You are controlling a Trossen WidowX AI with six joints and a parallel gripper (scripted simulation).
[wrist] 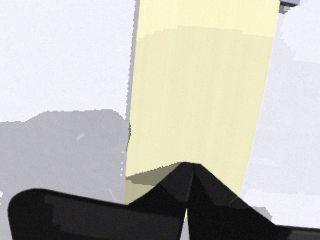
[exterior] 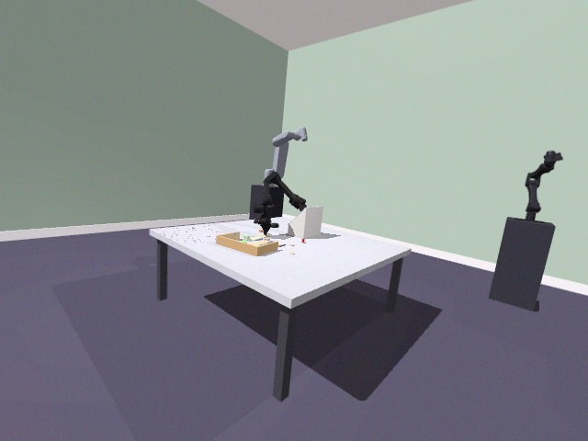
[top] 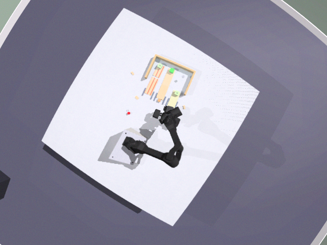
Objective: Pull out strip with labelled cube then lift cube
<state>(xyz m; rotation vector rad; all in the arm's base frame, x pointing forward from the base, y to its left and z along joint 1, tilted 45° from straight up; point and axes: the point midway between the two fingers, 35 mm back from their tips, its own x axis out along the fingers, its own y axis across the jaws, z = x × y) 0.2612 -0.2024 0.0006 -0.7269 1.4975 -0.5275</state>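
My gripper tip is 9 cm short of the pale yellow strip and 1 cm to the right of it. The rest, counted from my gripper tip: red dot 26 cm to the left, 11 cm behind, 1 cm above; grey disc 31 cm ahead, 6 cm above, 4 cm to the left.
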